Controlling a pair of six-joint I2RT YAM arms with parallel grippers.
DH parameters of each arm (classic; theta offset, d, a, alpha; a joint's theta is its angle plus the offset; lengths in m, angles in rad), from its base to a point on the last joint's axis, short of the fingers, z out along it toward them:
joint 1: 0 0.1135 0.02 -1.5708
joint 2: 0 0 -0.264 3.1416
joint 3: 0.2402 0 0.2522 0
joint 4: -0.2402 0 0.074 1.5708
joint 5: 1.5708 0 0 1.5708
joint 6: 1.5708 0.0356 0 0
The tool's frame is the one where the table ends.
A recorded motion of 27 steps. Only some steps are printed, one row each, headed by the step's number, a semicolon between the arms.
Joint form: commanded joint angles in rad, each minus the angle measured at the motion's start. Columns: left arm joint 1, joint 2, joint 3, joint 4, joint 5, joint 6; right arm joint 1, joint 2, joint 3, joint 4, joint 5, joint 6.
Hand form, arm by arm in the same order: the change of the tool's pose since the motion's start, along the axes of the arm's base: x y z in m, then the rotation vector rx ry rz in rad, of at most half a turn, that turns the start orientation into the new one. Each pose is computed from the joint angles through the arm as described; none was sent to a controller.
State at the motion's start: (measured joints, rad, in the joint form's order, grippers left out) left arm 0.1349 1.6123 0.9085 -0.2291 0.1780 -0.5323; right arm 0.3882 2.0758 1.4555 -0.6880 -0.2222 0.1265
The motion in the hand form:
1: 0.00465 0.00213 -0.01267 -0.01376 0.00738 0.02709; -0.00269 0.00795 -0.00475 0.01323 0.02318 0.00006
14: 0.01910 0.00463 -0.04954 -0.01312 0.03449 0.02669; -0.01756 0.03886 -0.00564 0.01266 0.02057 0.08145
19: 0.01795 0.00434 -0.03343 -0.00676 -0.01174 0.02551; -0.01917 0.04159 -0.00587 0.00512 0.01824 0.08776
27: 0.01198 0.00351 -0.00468 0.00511 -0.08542 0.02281; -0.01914 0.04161 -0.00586 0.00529 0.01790 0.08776
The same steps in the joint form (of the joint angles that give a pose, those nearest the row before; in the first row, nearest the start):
1: 0.0042 0.0435 -0.0088 0.0477 -0.0034 -0.0263; 0.0191 0.0133 0.0011 0.0015 -0.0156 0.0244
14: 0.0053 0.1839 -0.0084 0.1602 -0.0057 -0.0225; 0.1026 0.0160 0.0011 0.0076 -0.0141 0.0263
19: 0.0050 0.1339 -0.0069 0.1552 -0.0057 -0.0217; 0.1110 0.0164 0.0012 0.0068 -0.0061 0.0263
27: 0.0050 0.0385 -0.0069 0.1339 -0.0061 -0.0183; 0.1110 0.0164 0.0011 0.0072 -0.0061 0.0263

